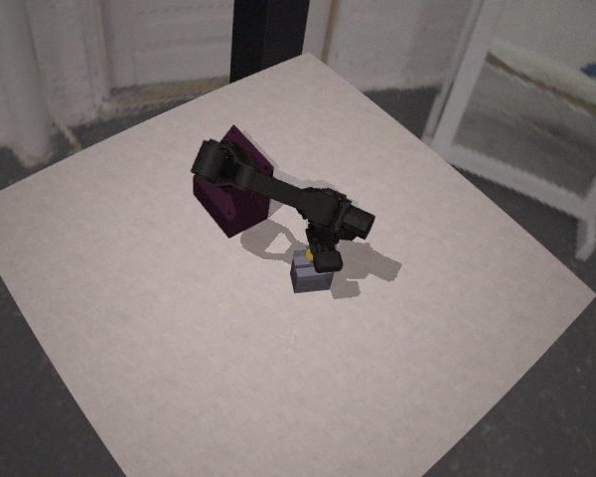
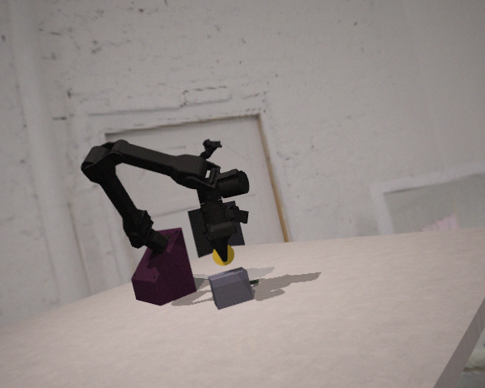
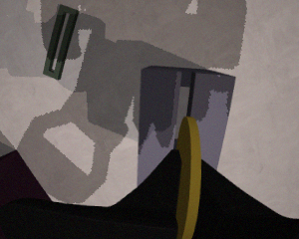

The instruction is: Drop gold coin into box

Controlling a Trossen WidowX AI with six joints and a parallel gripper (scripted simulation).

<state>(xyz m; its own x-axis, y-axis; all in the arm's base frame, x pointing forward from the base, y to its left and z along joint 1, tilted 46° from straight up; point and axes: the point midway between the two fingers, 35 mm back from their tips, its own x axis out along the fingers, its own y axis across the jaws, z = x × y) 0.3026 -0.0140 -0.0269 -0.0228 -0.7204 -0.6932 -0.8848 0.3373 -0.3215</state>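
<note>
Right now the coin is 2 cm above my gripper tip.
</note>
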